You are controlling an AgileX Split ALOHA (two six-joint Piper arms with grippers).
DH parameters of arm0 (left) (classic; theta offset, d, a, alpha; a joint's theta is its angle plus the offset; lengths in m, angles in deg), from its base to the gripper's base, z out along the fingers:
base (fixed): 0 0 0 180
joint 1: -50.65 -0.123 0 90
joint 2: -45.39 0 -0.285 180
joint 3: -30.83 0 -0.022 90
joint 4: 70.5 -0.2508 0 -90
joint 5: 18.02 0 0.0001 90
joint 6: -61.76 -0.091 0 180
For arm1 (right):
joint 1: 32.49 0.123 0 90
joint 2: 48.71 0 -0.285 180
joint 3: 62.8 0 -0.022 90
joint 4: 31.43 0.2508 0 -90
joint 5: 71.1 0 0.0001 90
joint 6: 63.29 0.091 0 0
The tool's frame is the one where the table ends.
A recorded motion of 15 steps. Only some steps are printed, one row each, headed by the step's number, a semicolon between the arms.
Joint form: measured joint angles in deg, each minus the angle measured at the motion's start. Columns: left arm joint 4, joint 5, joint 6, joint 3, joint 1, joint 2; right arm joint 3, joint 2, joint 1, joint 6, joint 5, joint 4.
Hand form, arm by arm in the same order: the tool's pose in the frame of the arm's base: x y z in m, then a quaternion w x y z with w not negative. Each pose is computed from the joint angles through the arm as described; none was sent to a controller.
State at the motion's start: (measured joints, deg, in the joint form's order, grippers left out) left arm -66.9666 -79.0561 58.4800 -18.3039 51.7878 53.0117; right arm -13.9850 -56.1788 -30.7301 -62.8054 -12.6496 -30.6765
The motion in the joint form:
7: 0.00 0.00 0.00 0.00 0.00 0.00; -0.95 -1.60 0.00 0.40 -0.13 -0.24
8: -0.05 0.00 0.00 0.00 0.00 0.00; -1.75 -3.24 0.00 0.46 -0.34 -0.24
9: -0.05 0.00 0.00 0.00 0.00 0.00; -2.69 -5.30 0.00 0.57 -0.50 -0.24
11: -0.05 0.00 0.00 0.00 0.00 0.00; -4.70 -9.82 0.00 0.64 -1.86 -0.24
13: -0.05 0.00 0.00 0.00 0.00 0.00; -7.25 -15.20 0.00 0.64 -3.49 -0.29
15: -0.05 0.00 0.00 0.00 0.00 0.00; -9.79 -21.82 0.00 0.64 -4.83 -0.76
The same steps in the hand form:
7: -0.0045 -0.0048 0.2743 0.51684 0.03414 0.85514 -0.02115; -0.0010 0.0007 0.2843 0.53518 -0.00651 0.84455 0.01683
8: -0.0045 -0.0048 0.2743 0.51683 0.03412 0.85515 -0.02071; 0.0022 0.0008 0.2885 0.53052 -0.00604 0.84748 0.01701
9: -0.0045 -0.0048 0.2743 0.51683 0.03412 0.85515 -0.02071; 0.0065 0.0009 0.2932 0.52338 -0.00521 0.85190 0.01734
11: -0.0045 -0.0048 0.2743 0.51683 0.03412 0.85515 -0.02071; 0.0178 0.0012 0.3043 0.51480 -0.00456 0.85712 0.01744
13: -0.0045 -0.0048 0.2743 0.51683 0.03412 0.85515 -0.02071; 0.0327 0.0016 0.3172 0.50581 -0.00445 0.86247 0.01677
15: -0.0045 -0.0048 0.2743 0.51683 0.03412 0.85515 -0.02071; 0.0535 0.0016 0.3273 0.48516 -0.00485 0.87433 0.01216

